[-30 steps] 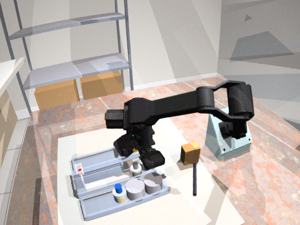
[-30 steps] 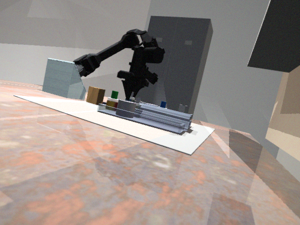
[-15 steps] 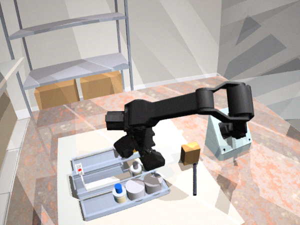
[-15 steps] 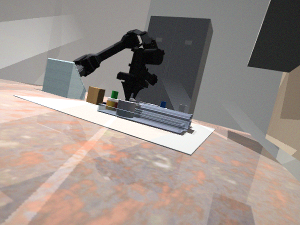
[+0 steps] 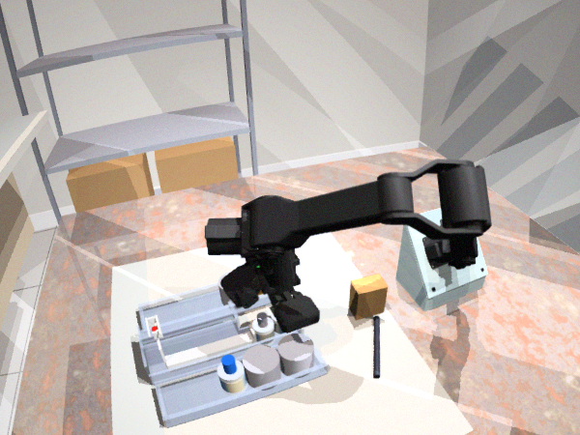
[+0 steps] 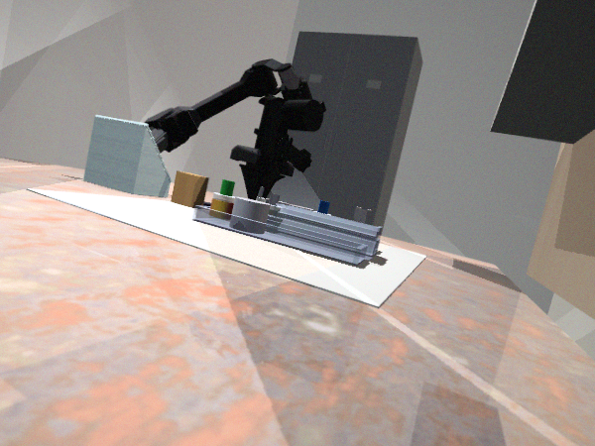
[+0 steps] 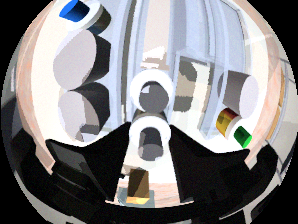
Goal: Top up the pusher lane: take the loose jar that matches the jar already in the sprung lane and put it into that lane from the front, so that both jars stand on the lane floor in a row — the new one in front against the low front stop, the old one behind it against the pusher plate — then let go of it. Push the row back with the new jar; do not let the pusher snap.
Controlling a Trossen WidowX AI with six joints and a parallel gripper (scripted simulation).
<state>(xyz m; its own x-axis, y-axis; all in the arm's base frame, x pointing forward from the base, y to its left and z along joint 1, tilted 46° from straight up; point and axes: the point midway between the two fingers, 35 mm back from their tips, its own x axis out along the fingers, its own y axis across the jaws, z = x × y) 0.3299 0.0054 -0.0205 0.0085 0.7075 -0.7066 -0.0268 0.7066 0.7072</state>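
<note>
The sprung lane is 14 cm ahead of my gripper tip, 2 cm to the right of it and 2 cm below it. Round my gripper tip: white pusher plate (15 cm ahead, 2 cm to the right, 1 cm above); cardboard box (17 cm behind, 1 cm to the left, 1 cm below); black rod (14 cm behind, 10 cm to the left, 4 cm below).
</note>
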